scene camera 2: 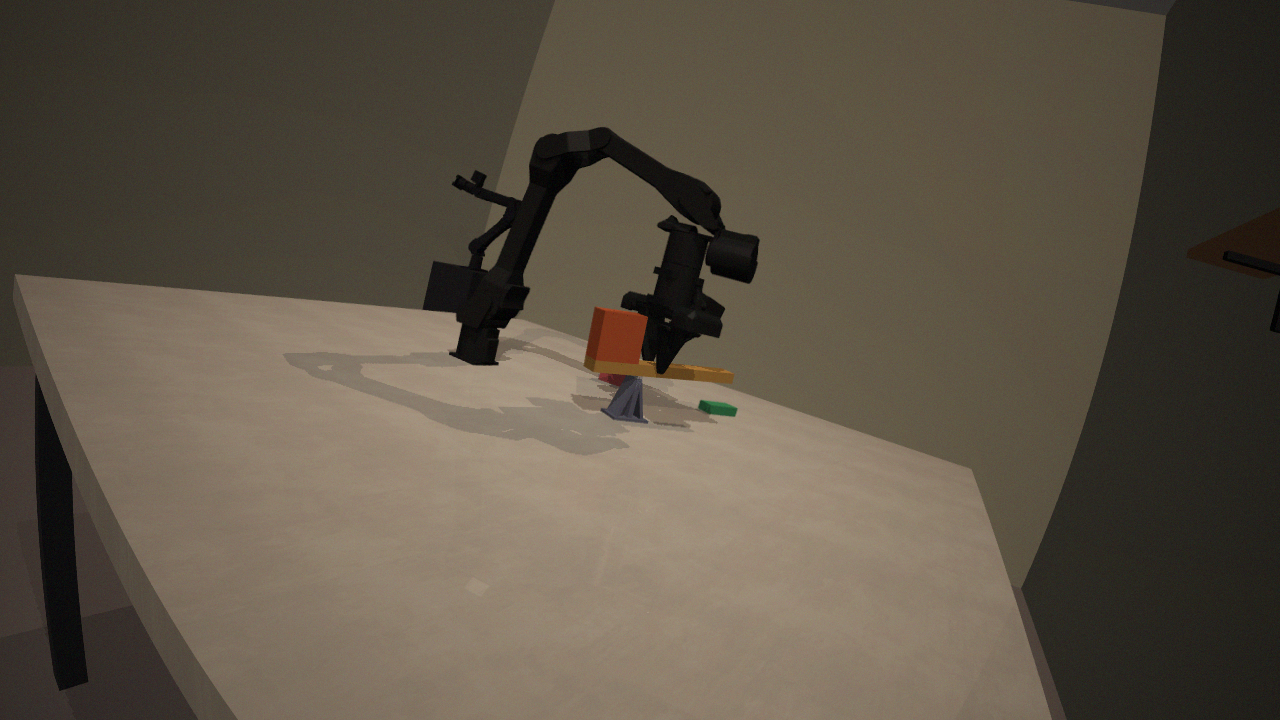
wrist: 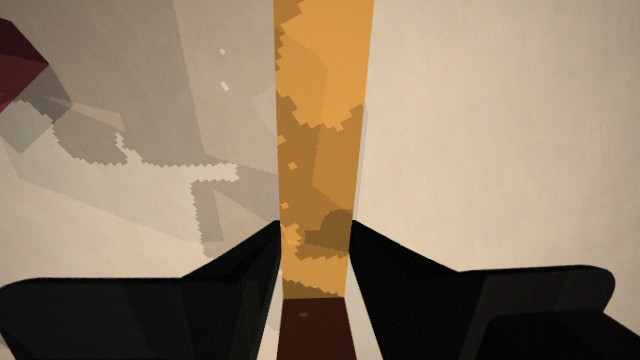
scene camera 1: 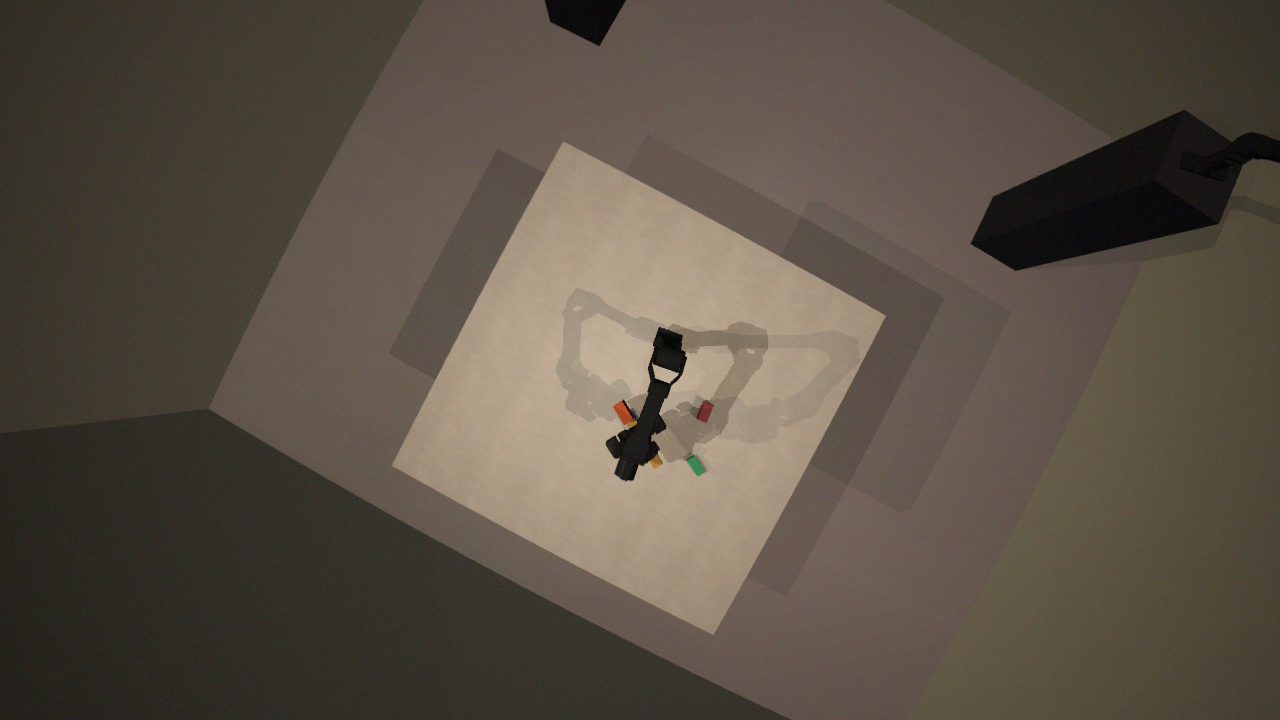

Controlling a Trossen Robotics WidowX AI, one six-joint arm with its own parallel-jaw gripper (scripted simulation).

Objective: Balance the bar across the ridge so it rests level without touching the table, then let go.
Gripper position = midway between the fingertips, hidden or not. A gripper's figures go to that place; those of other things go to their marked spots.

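Scene:
Gripper (scene camera 2: 653, 370), 0.87 m from the lens. Bar (scene camera 2: 615, 340), 0.81 m from the lens.

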